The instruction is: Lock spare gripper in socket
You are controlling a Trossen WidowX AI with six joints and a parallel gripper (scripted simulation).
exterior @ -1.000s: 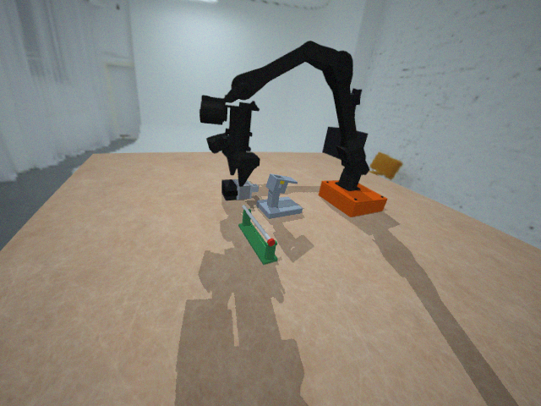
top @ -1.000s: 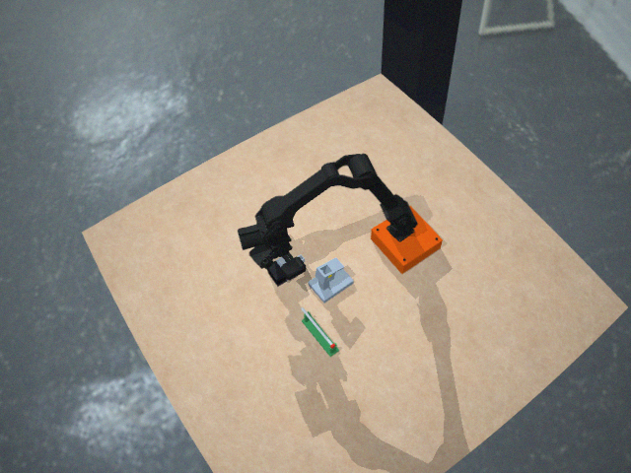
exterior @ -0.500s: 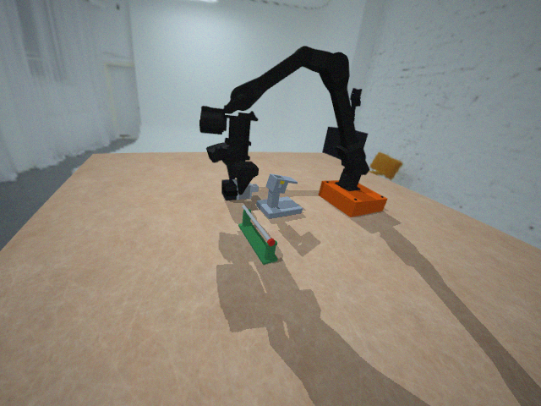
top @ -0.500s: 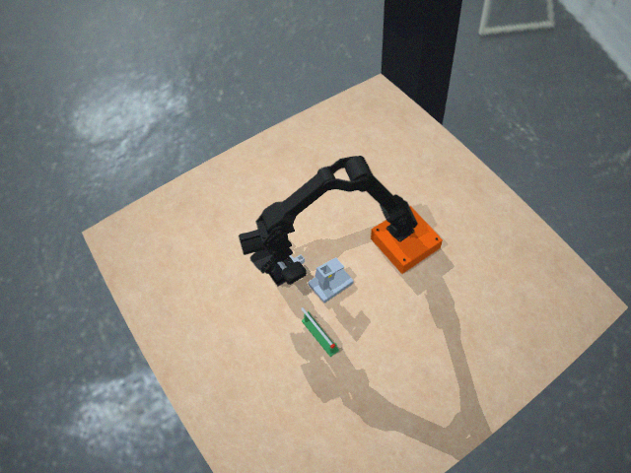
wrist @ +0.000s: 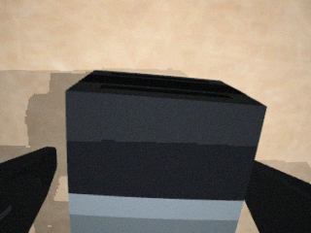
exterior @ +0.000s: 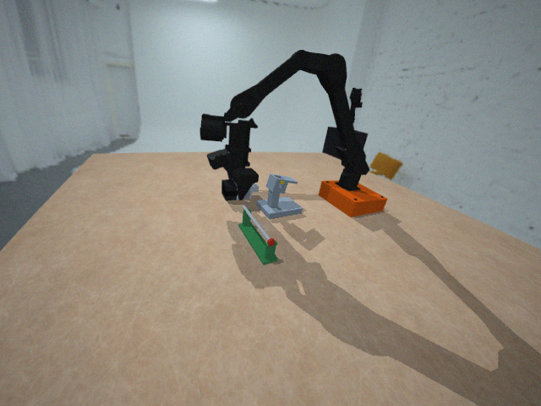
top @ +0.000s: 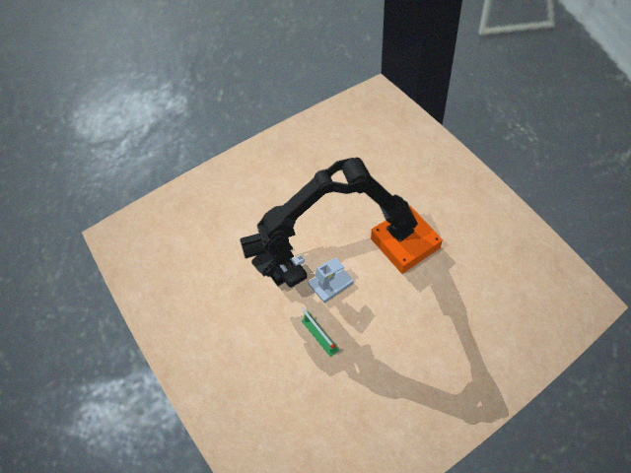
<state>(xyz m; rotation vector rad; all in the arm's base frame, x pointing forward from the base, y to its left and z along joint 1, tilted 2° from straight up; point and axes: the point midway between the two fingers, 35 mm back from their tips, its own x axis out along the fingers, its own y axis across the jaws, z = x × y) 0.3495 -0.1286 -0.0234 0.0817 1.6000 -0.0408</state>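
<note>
My gripper tip is now 12 cm to the right of the mount, 8 cm past it and 4 cm below it. Also, from my gripper tip: spare gripper 2 cm behind, 1 cm above; green cradle 23 cm to the left, 4 cm ahead, 2 cm above.
</note>
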